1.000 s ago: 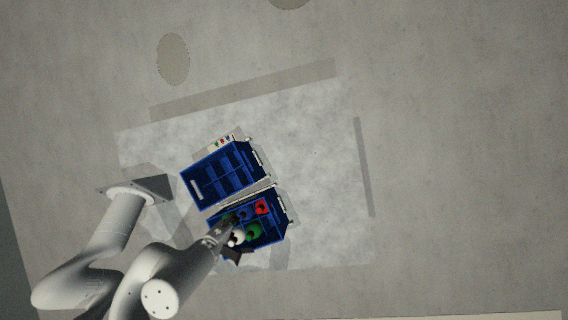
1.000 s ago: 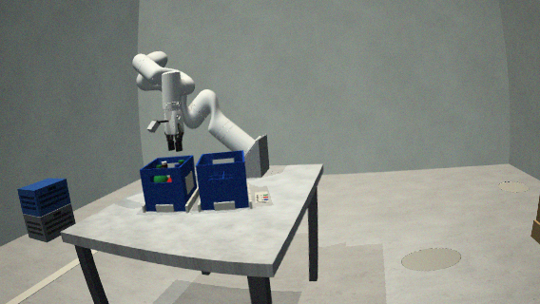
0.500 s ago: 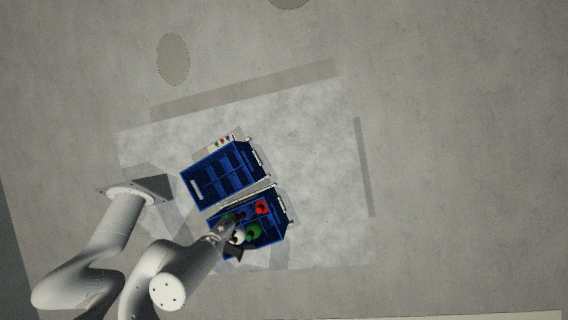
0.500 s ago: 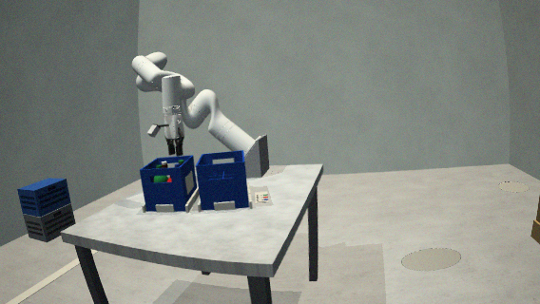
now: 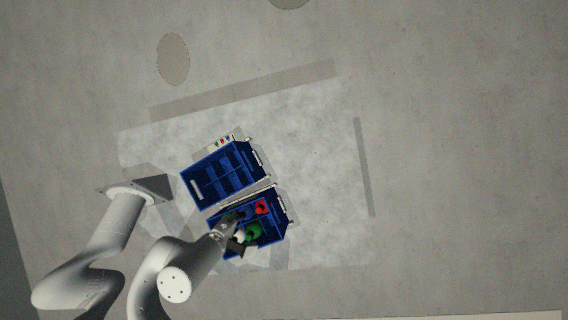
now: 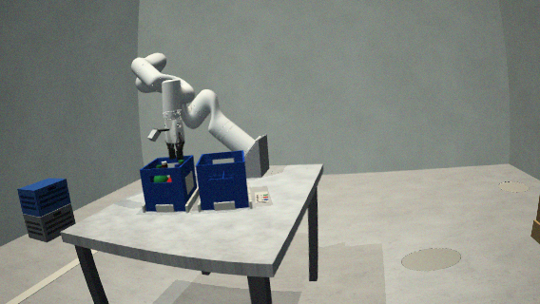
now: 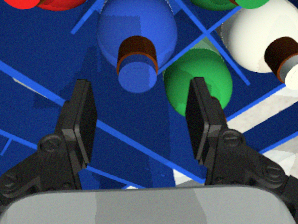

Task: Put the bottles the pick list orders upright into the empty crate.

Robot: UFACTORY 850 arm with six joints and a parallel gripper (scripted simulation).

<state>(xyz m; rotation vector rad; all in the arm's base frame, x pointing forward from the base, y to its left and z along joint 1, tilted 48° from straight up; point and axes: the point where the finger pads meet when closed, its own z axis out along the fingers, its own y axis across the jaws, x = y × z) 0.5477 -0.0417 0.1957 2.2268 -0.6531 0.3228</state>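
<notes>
Right now the blue-label bottle is 110 mm below my hand. Also, from my hand: red-label bottle 90 mm ahead, 20 mm to the left, 110 mm below; then green-label bottle 90 mm behind, 20 mm to the right, 110 mm below; then white-label bottle 70 mm behind, 100 mm to the right, 110 mm below.
</notes>
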